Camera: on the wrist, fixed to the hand. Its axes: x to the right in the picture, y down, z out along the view.
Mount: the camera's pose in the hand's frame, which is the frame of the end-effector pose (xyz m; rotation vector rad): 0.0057 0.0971 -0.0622 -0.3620 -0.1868 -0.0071
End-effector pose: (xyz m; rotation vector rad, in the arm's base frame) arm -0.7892 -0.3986 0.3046 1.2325 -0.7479 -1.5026
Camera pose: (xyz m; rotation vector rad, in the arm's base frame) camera -0.6996 -0.4248 0.3726 0.8330 -0.5589 -1.6878
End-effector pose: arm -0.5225 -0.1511 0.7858 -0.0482 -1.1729 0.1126
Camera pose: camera -0.4691 -0.0527 0.7576 -0.3589 -1.3686 -0.1051
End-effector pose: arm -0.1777 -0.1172 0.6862 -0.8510 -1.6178 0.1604
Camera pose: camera -0.0797 -0.0658 0.6535 -1.1325 -1.8567 -0.0635
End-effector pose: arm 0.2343 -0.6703 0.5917 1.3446 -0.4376 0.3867
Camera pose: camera 0.1949 -0.5912 0.6660 1.0316 -0.6262 0.1648
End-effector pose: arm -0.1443 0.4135 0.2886 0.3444 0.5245 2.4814
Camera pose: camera -0.2176 0.3251 0.2766 0.4196 -0.0022 2.4424
